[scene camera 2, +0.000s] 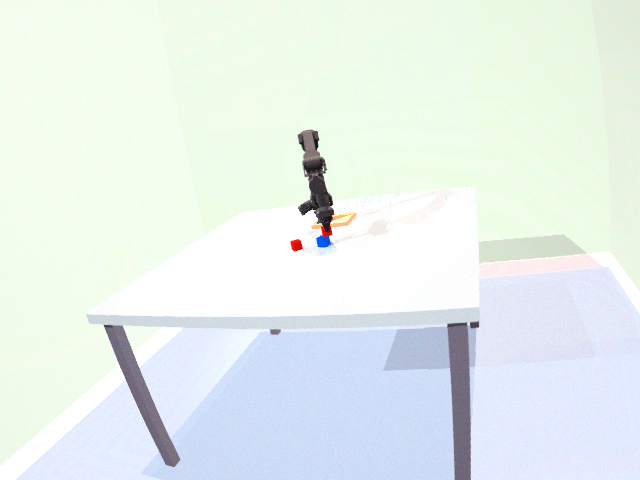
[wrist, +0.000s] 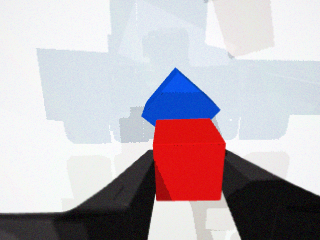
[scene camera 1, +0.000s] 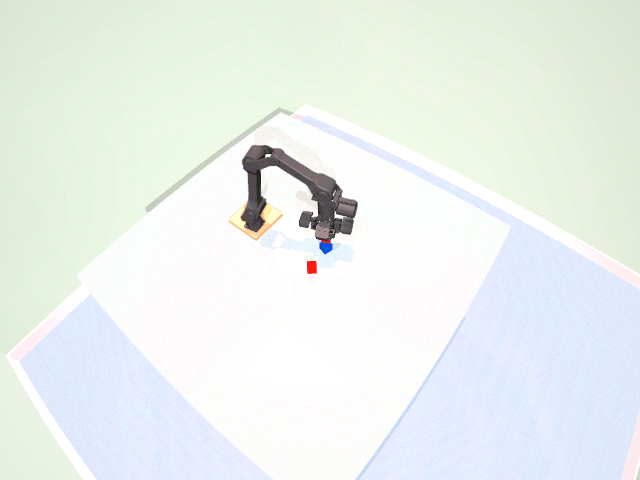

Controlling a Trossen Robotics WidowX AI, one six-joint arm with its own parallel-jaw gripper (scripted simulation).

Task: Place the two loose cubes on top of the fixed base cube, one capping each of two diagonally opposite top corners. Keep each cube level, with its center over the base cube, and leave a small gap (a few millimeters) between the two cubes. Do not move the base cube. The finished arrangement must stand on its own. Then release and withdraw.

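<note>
Scene camera 1 shows my gripper (scene camera 1: 326, 236), and scene camera 2 shows my gripper too (scene camera 2: 326, 230). In the wrist view there's my gripper again (wrist: 185, 156), and it carries a red cube (wrist: 189, 154). A blue cube (wrist: 177, 97) is in the wrist view as well.
</note>
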